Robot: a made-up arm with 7 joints.
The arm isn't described. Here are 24 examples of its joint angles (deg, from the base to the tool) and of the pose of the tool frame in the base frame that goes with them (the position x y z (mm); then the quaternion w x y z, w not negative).
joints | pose
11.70 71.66 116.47 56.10 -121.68 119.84 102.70 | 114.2 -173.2 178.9 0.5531 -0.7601 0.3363 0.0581
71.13 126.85 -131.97 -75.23 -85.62 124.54 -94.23 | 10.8 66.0 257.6 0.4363 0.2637 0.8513 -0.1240
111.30 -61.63 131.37 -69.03 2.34 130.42 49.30 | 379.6 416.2 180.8 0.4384 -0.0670 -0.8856 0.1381
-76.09 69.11 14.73 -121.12 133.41 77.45 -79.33 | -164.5 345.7 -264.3 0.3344 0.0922 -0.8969 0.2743
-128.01 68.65 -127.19 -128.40 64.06 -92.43 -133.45 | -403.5 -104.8 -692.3 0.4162 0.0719 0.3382 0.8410
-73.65 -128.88 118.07 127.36 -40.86 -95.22 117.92 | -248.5 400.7 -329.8 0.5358 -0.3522 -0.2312 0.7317
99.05 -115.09 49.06 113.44 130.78 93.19 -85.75 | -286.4 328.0 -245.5 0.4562 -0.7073 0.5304 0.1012
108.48 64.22 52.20 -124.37 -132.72 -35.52 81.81 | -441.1 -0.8 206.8 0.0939 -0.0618 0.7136 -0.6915
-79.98 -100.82 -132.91 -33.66 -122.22 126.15 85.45 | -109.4 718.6 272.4 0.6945 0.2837 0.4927 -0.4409
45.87 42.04 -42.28 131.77 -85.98 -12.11 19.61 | 212.3 -404.0 0.8 0.7117 -0.2457 0.4583 -0.4723
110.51 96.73 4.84 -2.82 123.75 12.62 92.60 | 253.4 -148.0 -281.3 0.6029 -0.4049 0.2112 0.6542
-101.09 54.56 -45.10 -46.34 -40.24 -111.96 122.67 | 4.8 -43.7 -873.1 0.1307 0.2023 0.5023 -0.8304
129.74 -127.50 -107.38 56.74 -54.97 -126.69 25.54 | 207.0 649.2 -264.9 0.4613 -0.4439 -0.7682 -0.0064
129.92 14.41 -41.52 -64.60 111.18 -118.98 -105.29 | 9.6 297.6 765.4 0.4842 -0.3148 -0.5667 0.5877
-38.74 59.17 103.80 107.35 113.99 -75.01 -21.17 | 67.7 -441.1 -204.7 0.1036 -0.5499 0.7329 -0.3869
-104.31 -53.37 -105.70 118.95 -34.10 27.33 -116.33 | 475.1 348.9 -186.0 0.0720 -0.9529 -0.2183 0.1977
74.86 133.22 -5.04 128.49 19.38 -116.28 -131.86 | -479.8 -391.5 -124.6 0.3540 0.3802 0.7156 0.4670
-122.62 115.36 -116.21 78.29 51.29 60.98 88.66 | 169.9 48.9 -164.7 0.1559 -0.4757 0.0399 0.8648
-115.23 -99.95 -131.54 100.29 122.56 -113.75 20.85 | -162.6 212.9 54.7 0.0935 -0.6430 -0.0063 0.7601
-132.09 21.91 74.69 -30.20 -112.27 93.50 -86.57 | -567.3 401.0 -377.3 0.5488 -0.2985 0.6897 -0.3662
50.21 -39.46 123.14 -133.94 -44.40 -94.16 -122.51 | 455.8 537.1 -274.5 0.7646 -0.1605 0.0175 0.6239
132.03 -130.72 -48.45 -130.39 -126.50 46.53 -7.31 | 1.3 64.2 205.6 0.1117 -0.5752 -0.4877 -0.6471
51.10 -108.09 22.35 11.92 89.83 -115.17 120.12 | 562.2 727.3 113.0 0.6092 0.6684 0.0669 -0.4214
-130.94 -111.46 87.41 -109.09 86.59 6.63 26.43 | -39.2 -126.1 640.3 0.0669 0.6370 -0.7587 -0.1186
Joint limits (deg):
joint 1: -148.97..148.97
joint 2: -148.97..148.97
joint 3: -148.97..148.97
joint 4: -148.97..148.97
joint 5: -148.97..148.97
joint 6: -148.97..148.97
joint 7: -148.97..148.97
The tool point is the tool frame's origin. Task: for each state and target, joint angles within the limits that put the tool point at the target. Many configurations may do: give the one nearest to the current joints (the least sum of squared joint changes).
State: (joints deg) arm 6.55 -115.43 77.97 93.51 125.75 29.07 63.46
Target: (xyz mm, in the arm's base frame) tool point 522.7 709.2 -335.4
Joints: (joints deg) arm -4.69 -65.85 101.83 63.33 100.29 20.46 51.27
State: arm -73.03 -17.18 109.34 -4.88 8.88 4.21 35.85
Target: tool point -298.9 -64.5 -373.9
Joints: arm -46.02 -23.04 107.18 11.96 49.20 7.39 26.14
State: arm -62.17 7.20 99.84 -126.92 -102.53 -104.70 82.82
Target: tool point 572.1 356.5 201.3
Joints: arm -26.28 4.66 57.43 -132.50 -125.70 -96.44 77.32
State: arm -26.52 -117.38 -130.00 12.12 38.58 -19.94 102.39
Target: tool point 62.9 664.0 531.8
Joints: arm -8.00 -136.58 -103.24 -5.21 61.23 -24.29 102.68
